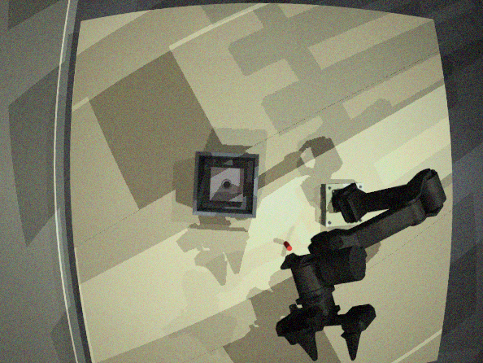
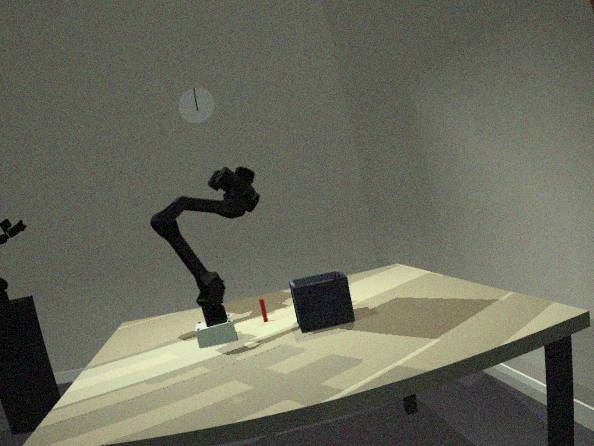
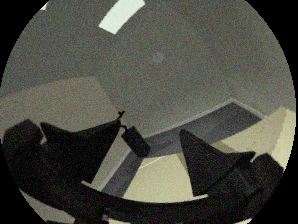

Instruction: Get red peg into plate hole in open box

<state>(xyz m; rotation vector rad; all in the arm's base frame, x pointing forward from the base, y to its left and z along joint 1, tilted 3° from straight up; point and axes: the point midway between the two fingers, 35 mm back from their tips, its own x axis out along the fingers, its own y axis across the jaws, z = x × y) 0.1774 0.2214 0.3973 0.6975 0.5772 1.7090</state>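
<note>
The red peg is 42 cm below my gripper tip, 15 cm to the right of it and 2 cm ahead of it. The rest, counted from my gripper tip: plate (42 cm below, 35 cm to the right, 17 cm ahead).
</note>
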